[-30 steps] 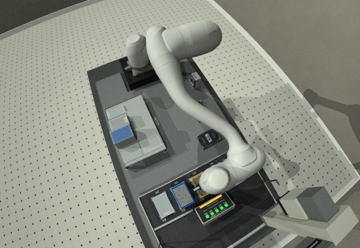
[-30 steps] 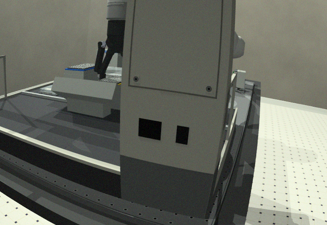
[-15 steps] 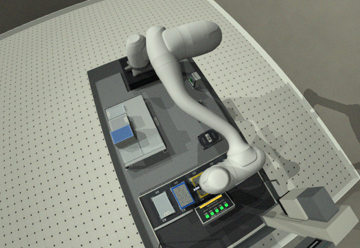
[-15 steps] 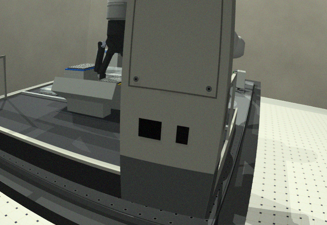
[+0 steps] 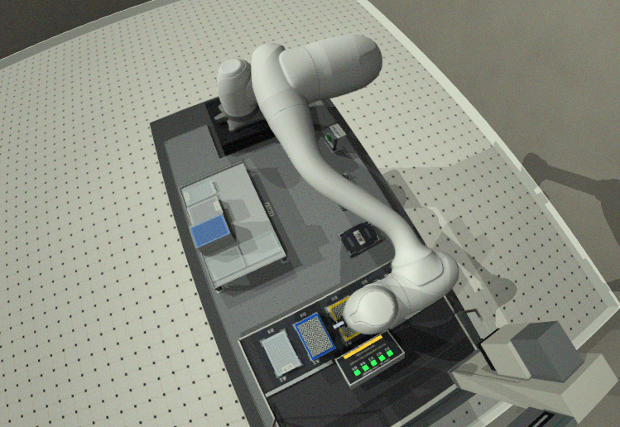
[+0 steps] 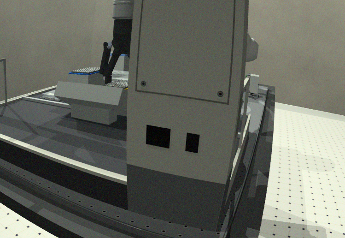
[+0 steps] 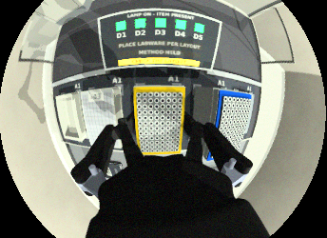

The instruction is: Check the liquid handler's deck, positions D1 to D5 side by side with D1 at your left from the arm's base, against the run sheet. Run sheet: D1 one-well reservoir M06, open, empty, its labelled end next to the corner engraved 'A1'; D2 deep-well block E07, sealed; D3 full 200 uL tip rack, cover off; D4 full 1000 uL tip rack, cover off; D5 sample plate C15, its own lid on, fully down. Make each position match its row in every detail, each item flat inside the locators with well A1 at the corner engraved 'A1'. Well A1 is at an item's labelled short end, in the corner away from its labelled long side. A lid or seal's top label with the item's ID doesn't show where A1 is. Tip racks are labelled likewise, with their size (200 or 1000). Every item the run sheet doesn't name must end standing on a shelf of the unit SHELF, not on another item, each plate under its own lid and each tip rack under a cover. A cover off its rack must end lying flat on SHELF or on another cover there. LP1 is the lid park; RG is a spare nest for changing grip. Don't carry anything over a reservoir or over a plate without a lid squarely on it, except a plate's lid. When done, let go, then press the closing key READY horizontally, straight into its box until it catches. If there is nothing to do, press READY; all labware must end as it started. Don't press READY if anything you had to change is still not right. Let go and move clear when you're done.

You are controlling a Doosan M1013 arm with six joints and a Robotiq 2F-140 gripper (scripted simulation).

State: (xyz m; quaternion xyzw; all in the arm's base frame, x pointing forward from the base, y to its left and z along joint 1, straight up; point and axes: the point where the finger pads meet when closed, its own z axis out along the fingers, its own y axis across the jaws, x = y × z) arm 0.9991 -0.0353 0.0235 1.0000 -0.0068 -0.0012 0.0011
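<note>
Right now the yellow-rimmed tip rack is 10 mm to the left of my hand and 10 mm ahead of it. From my hand the other things lie so: flat lid 250 mm to the right, 30 mm below; sealed deep-well block 120 mm to the left, 20 mm below; blue-rimmed tip rack 120 mm to the right, 30 mm above, 10 mm ahead.
</note>
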